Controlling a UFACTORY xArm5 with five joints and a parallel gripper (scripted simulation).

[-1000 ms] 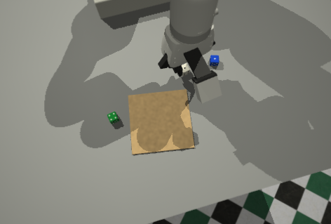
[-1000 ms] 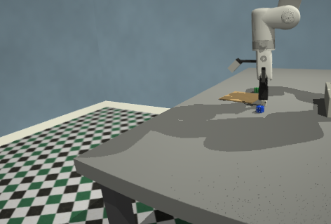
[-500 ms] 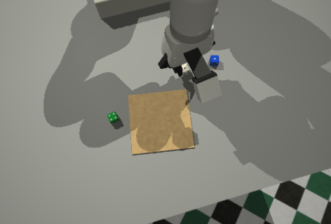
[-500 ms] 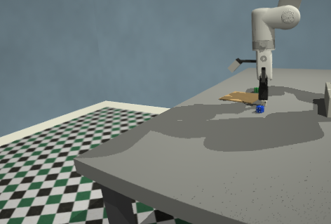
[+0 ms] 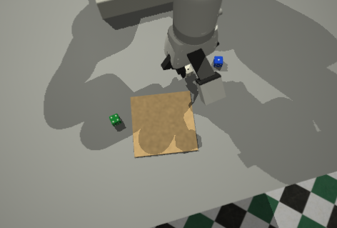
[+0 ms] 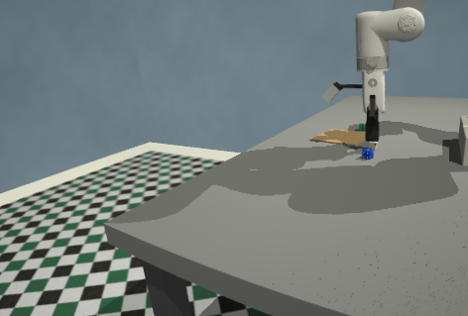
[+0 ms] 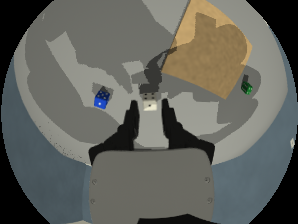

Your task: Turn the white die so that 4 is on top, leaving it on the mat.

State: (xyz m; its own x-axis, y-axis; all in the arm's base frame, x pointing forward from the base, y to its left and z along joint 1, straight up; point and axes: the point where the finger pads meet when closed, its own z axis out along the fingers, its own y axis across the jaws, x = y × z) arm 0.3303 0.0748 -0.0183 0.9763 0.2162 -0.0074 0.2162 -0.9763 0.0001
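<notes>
My gripper is now 4 cm above the white die. The rest, counted from my hand: green die (19 cm to the right, 7 cm ahead, 4 cm below); blue die (8 cm to the left, 4 cm below, 1 cm behind); tan mat (10 cm ahead, 9 cm to the right, 4 cm below).
</notes>
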